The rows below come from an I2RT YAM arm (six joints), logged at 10 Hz.
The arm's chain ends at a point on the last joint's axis. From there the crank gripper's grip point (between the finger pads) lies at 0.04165 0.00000 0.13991 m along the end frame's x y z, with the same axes.
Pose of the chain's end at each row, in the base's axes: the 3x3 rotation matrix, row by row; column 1 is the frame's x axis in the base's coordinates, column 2 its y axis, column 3 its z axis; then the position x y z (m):
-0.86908 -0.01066 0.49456; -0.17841 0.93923 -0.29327; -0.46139 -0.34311 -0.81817; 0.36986 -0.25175 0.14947
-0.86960 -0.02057 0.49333; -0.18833 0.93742 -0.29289; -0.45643 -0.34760 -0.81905; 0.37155 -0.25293 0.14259
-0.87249 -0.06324 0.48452; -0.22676 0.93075 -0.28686; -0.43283 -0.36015 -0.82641; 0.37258 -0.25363 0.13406
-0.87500 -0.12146 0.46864; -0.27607 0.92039 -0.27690; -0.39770 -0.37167 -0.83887; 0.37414 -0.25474 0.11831
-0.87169 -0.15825 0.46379; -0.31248 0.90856 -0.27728; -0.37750 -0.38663 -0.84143; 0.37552 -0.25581 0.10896
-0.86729 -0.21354 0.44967; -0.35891 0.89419 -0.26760; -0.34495 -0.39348 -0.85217; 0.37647 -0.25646 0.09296
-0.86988 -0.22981 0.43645; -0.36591 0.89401 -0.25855; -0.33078 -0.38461 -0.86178; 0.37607 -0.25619 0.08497
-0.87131 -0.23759 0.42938; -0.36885 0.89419 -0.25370; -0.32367 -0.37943 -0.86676; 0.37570 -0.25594 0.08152
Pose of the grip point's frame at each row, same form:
-0.86908 -0.01066 0.49456; -0.17841 0.93923 -0.29327; -0.46139 -0.34311 -0.81817; 0.40286 -0.30021 0.01578
-0.86960 -0.02057 0.49333; -0.18833 0.93742 -0.29289; -0.45643 -0.34760 -0.81905; 0.40435 -0.30175 0.00899
-0.87249 -0.06324 0.48452; -0.22676 0.93075 -0.28686; -0.43283 -0.36015 -0.82641; 0.40403 -0.30321 0.00041
-0.87500 -0.12146 0.46864; -0.27607 0.92039 -0.27690; -0.39770 -0.37167 -0.83887; 0.40326 -0.30498 -0.01562
-0.87169 -0.15825 0.46379; -0.31248 0.90856 -0.27728; -0.37750 -0.38663 -0.84143; 0.40410 -0.30762 -0.02449
-0.86729 -0.21354 0.44967; -0.35891 0.89419 -0.26760; -0.34495 -0.39348 -0.85217; 0.40326 -0.30885 -0.04063
-0.86988 -0.22981 0.43645; -0.36591 0.89401 -0.25855; -0.33078 -0.38461 -0.86178; 0.40090 -0.30760 -0.04938
-0.87131 -0.23759 0.42938; -0.36885 0.89419 -0.25370; -0.32367 -0.37943 -0.86676; 0.39948 -0.30680 -0.05323

